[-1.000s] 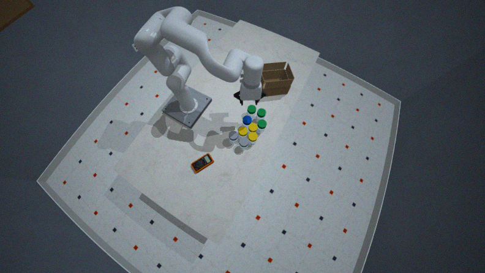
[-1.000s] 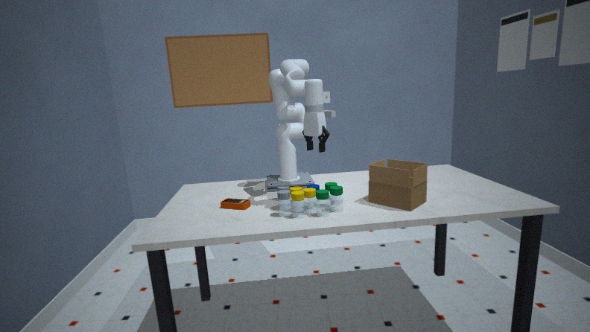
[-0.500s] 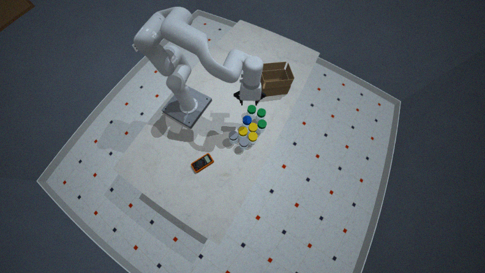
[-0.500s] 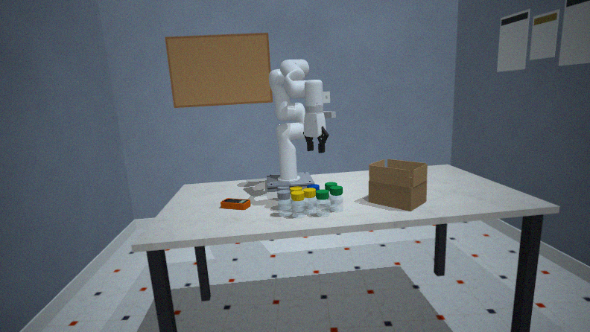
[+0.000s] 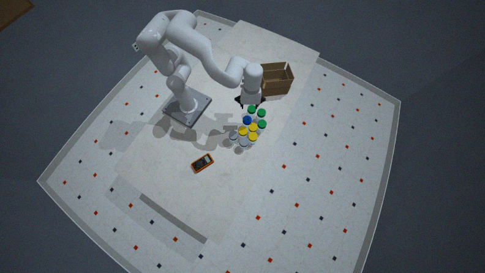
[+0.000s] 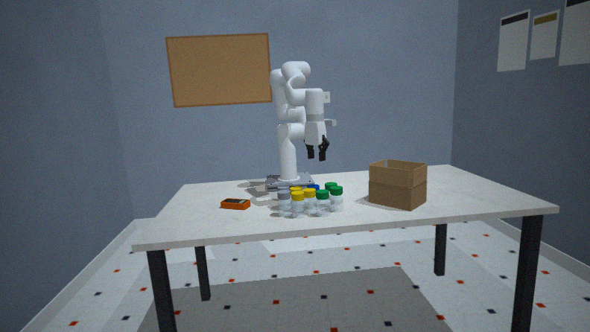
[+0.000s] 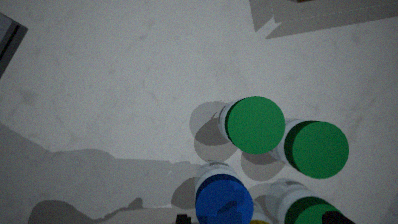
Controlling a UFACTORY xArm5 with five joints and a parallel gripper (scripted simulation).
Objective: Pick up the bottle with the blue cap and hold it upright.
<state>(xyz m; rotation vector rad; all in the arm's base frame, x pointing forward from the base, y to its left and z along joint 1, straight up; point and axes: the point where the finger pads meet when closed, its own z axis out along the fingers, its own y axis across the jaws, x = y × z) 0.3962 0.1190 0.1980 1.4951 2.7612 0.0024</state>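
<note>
My hand is 1 cm short of the blue-capped bottle, 2 cm to the left of it and 19 cm above it. The rest, counted from my hand: orange multimeter (8 cm behind, 38 cm to the right, 22 cm below).
</note>
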